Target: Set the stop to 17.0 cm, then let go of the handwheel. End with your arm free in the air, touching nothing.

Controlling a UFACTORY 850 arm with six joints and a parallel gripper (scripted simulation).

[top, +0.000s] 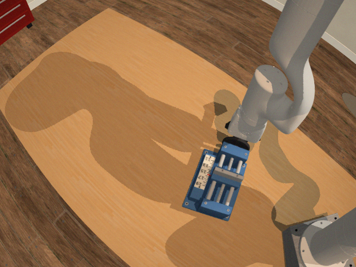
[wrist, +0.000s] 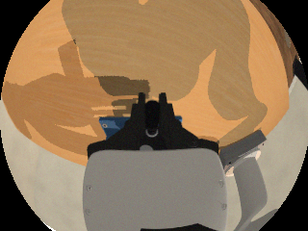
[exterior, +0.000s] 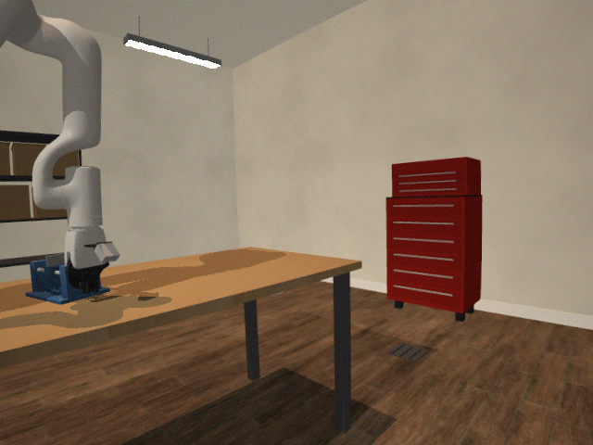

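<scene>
The grey stop bar is 5 cm behind my hand, 14 cm to the left of it and 4 cm above it. The rest, counted from my hand: black handwheel: 1 cm behind, 2 cm to the left, 1 cm above.
</scene>
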